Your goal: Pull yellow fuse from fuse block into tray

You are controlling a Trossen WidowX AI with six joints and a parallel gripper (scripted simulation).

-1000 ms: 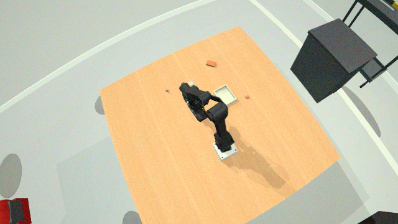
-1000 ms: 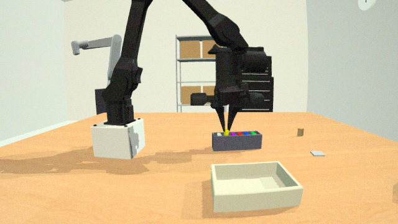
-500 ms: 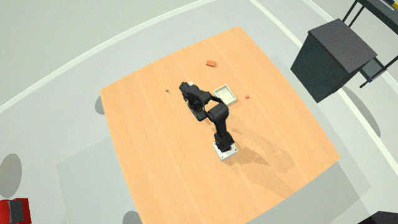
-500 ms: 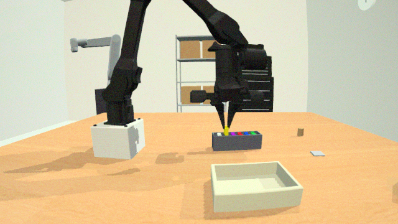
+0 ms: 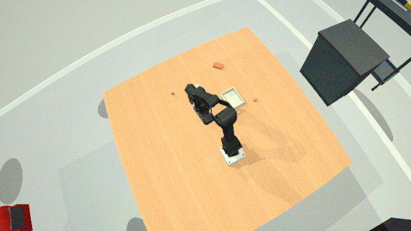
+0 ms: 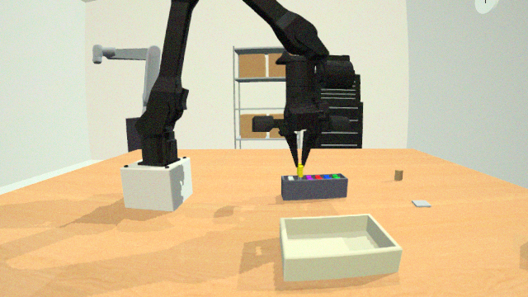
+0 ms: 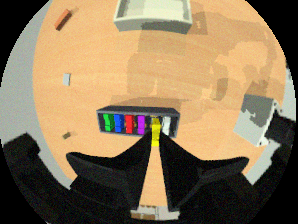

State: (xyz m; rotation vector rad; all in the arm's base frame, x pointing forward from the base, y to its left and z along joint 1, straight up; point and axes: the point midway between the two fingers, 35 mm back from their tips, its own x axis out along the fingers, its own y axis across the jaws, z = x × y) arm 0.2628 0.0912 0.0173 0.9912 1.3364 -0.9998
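Now: gripper tip 21 cm to the left of the cream tray, 7 cm short of it and 6 cm above it. Round my gripper tip: flat grey tile 24 cm ahead, 6 cm below, 2 cm to the right; yellow fuse 1 cm below; small tan cube 24 cm ahead, 15 cm to the left, 5 cm below.
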